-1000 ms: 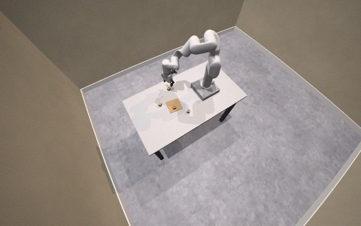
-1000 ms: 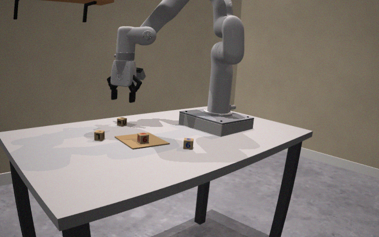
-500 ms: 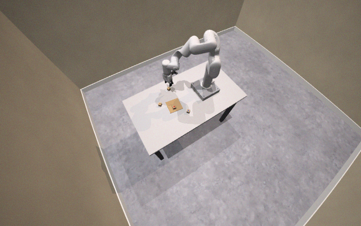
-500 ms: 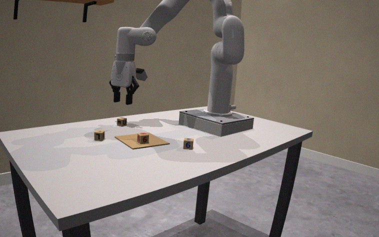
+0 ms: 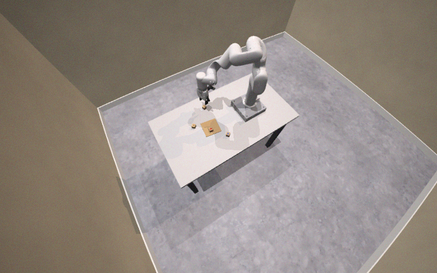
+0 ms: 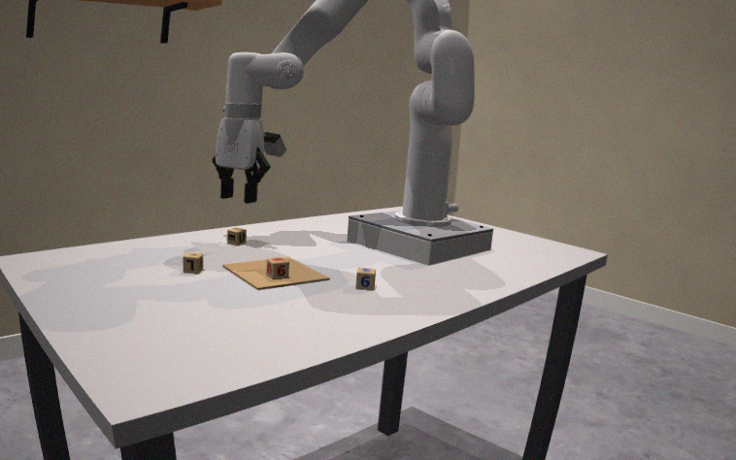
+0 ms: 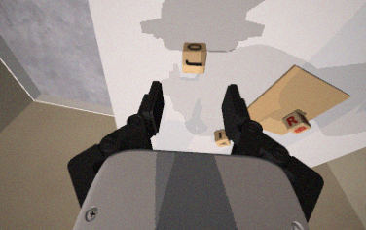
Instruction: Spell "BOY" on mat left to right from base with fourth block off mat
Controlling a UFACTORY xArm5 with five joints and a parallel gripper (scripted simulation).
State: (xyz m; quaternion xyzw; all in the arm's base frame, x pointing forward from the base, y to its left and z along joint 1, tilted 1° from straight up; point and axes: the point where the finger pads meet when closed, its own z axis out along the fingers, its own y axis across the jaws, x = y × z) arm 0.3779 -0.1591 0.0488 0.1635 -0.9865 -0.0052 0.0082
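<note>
My hand is 90 mm above the wooden block. From my hand the other things lie so: tan mat (210 mm to the left, 110 mm below, 40 mm ahead).
</note>
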